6 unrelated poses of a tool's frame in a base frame.
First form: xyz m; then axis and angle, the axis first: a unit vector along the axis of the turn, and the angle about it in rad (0 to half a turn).
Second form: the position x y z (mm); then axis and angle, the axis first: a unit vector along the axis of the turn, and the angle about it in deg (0 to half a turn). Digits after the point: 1 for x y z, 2 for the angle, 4 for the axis.
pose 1, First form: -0.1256, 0.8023, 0.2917, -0.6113, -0.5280, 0.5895, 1.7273
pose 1, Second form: -125.6, 802.3, 291.7, -0.6113, -0.5280, 0.5895, 98.97
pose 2, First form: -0.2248, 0.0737, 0.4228, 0.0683, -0.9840, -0.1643, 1.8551
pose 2, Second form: -224.8, 73.7, 422.8, 0.0683, -0.9840, -0.1643, 106.29
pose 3, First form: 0.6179, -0.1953, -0.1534, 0.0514, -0.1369, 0.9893, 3.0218
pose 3, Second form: 617.9, -195.3, -153.4, 0.0514, -0.1369, 0.9893, 173.14
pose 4, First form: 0.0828, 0.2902, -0.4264, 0.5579, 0.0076, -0.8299, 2.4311
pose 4, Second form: 82.8, 290.2, -426.4, 0.5579, 0.0076, -0.8299, 139.29
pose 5, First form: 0.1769, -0.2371, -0.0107, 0.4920, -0.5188, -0.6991, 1.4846
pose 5, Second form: 176.9, -237.1, -10.7, 0.4920, -0.5188, -0.6991, 85.06
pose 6, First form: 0.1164, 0.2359, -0.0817, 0.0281, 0.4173, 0.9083, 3.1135
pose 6, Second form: 116.4, 235.9, -81.7, 0.0281, 0.4173, 0.9083, 178.39
